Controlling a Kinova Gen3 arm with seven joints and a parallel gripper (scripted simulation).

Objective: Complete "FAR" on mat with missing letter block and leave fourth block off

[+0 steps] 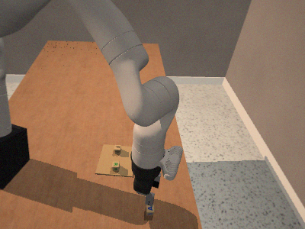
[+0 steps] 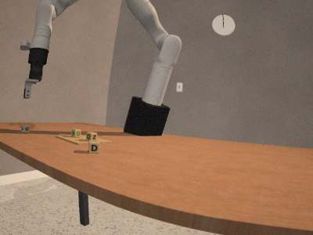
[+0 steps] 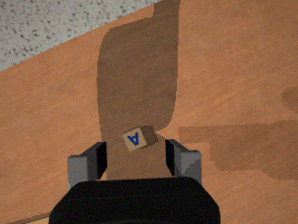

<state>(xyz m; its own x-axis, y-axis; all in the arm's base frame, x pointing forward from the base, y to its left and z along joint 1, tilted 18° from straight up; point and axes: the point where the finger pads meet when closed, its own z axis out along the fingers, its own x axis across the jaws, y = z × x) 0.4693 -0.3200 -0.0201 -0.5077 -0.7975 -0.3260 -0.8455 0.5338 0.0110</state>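
Right now the block is 130 mm below my hand. Also, from my hand: tan mat (230 mm to the left, 140 mm below, 80 mm behind).
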